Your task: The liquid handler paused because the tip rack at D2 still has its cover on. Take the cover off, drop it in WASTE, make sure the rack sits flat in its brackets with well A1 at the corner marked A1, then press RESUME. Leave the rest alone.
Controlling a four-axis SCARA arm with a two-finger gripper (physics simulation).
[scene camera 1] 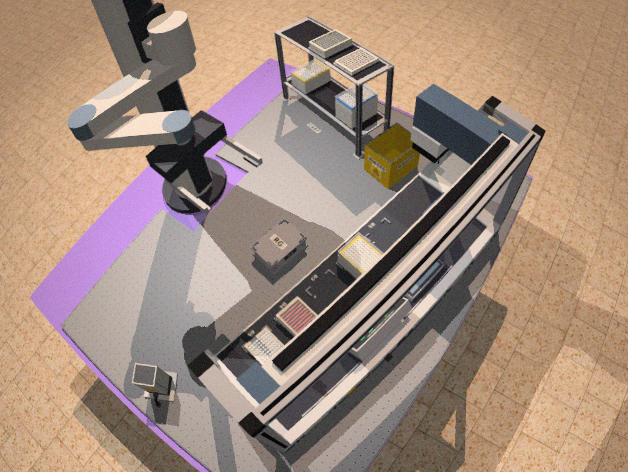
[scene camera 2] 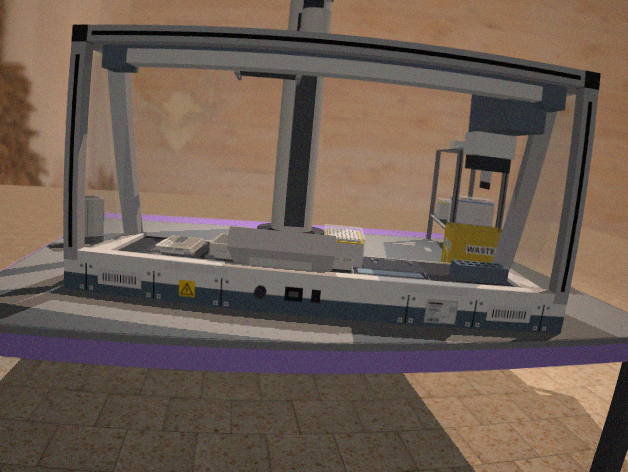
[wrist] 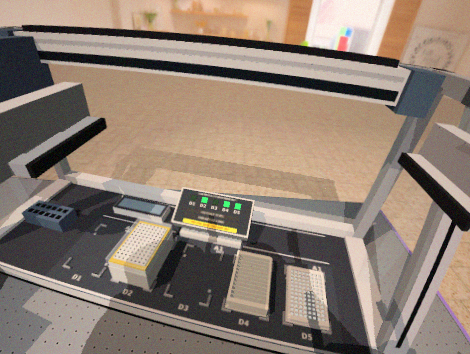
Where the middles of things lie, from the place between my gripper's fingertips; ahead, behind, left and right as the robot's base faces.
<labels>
My hand is 43 cm above the flat trough (wrist: 134, 207), 39 cm short of it and 25 cm to the right of it. Round my hand: yellow WASTE bin (scene camera 1: 391, 152): 60 cm to the left, 43 cm below, 9 cm ahead.
</labels>
